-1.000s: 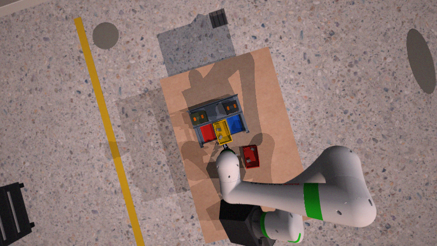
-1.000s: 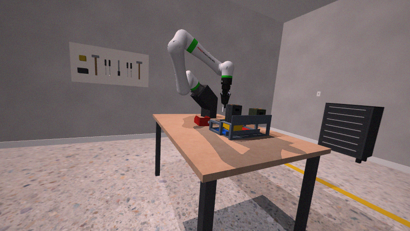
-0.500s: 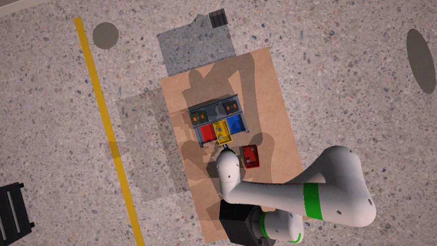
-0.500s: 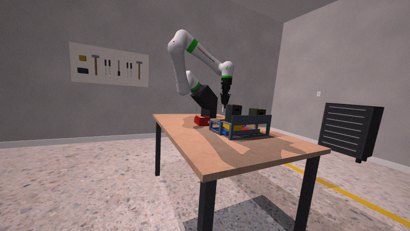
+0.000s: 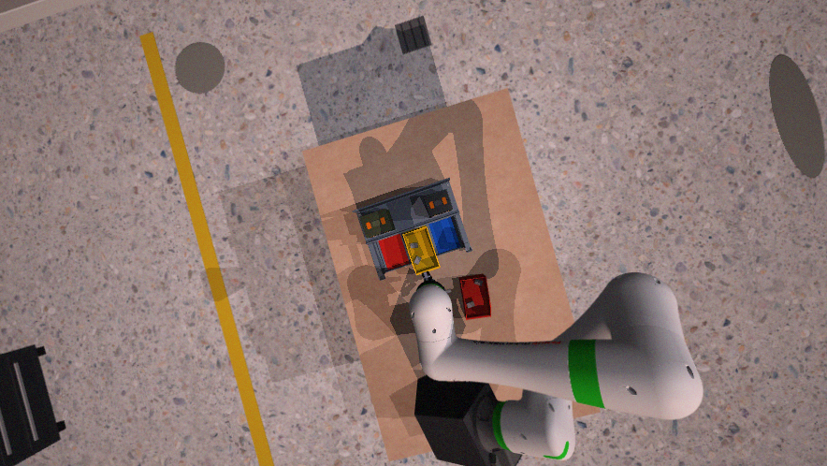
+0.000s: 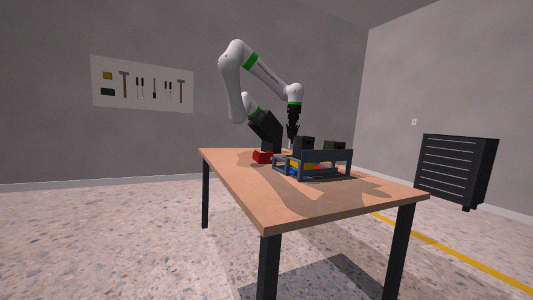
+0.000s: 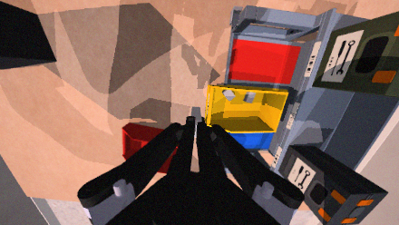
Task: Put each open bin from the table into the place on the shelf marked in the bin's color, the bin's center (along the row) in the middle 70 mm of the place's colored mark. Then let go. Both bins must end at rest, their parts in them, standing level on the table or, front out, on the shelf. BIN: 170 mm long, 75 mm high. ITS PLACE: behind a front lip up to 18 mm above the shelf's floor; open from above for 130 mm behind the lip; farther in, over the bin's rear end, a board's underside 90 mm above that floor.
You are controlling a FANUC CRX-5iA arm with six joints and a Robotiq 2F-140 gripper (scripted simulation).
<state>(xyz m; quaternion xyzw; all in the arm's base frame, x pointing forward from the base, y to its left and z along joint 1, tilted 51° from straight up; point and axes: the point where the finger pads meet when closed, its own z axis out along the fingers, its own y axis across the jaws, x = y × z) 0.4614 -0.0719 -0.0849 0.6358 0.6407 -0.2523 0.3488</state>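
Now: hand 80 mm short of the shelf lip and 140 mm above it. Also, from my hand: black box: 260 mm ahead, 130 mm to the right, 20 mm above; then red bin: 140 mm behind, 140 mm to the right, 110 mm below; then yellow bin: 120 mm ahead, 10 mm to the right, 90 mm below.
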